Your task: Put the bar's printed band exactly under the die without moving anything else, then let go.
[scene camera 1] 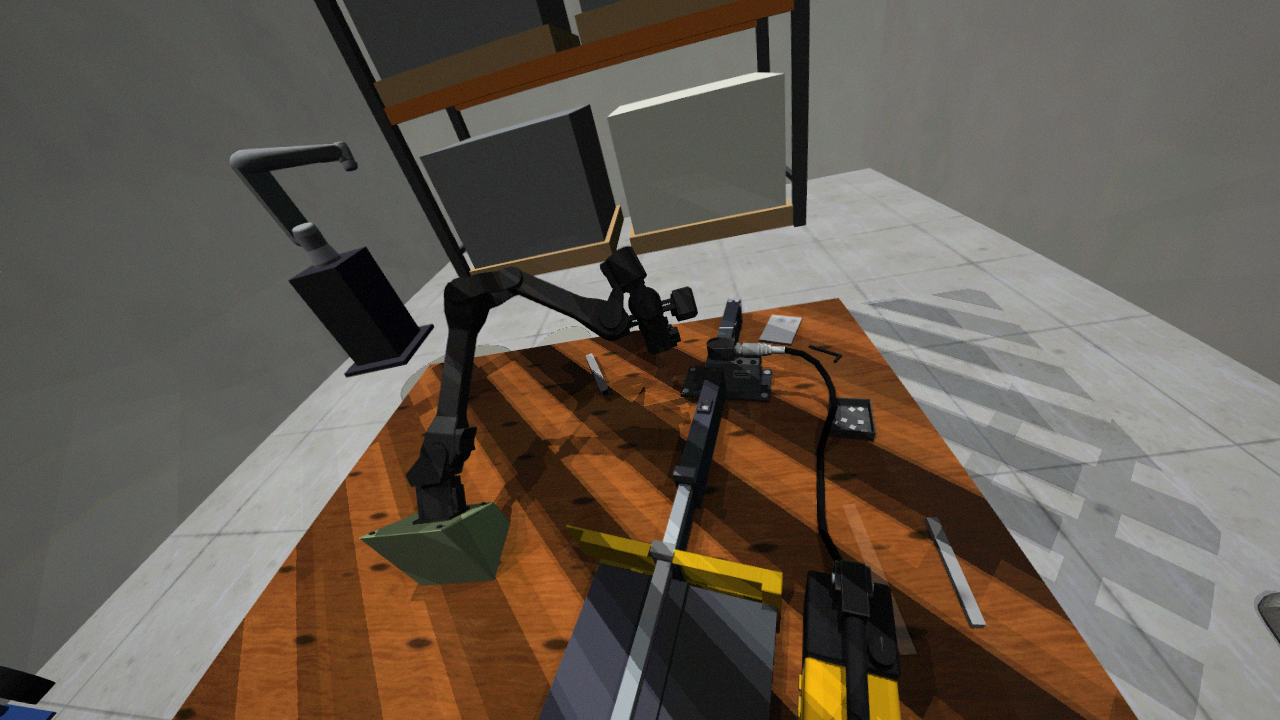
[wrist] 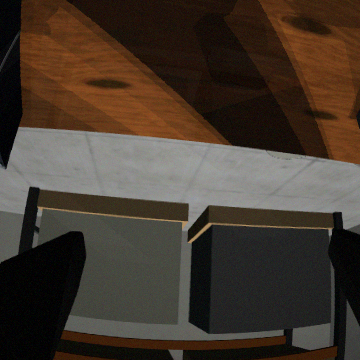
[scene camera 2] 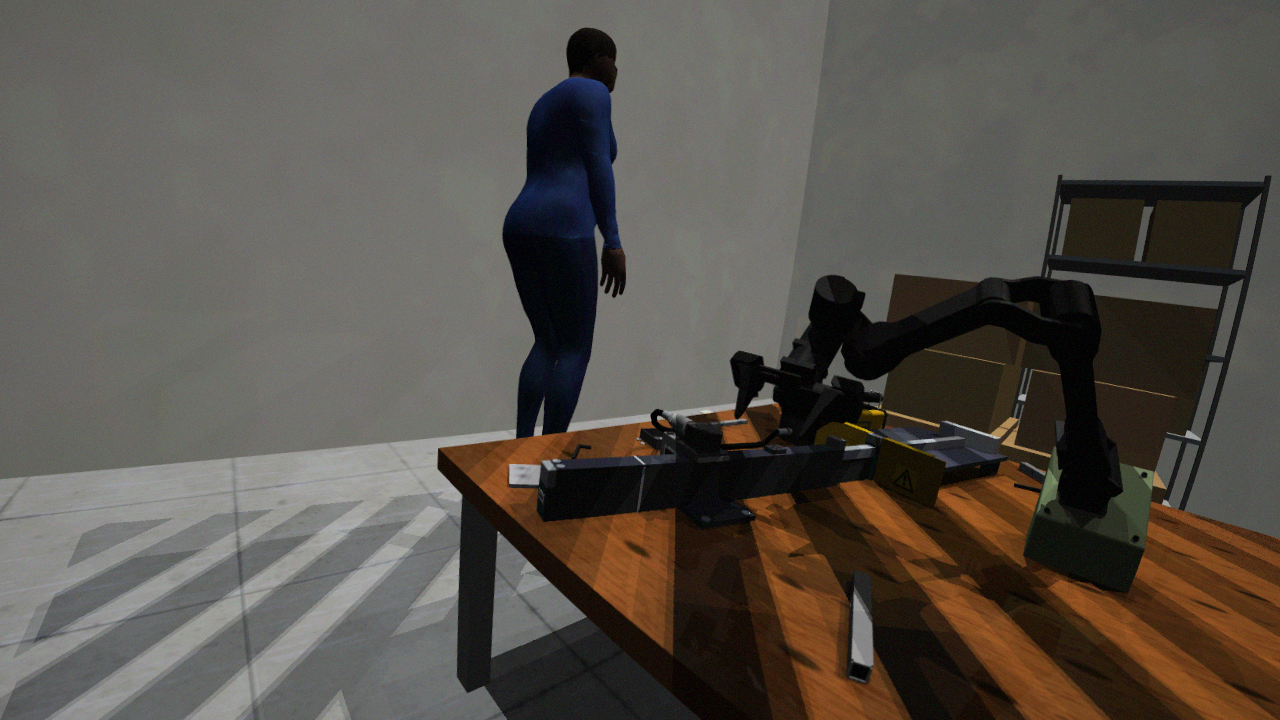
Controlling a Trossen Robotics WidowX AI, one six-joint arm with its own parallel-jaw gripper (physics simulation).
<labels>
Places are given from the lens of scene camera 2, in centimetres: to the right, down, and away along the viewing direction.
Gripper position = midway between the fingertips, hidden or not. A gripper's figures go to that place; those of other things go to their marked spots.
my gripper (scene camera 2: 766,428): 16, 9, 61
long dark machine (scene camera 2: 704,486): 10, 20, 74
yellow and black unit (scene camera 2: 872,417): 63, 16, 124
The marked spots on the long dark machine and the yellow and black unit are 72 cm apart.
</labels>
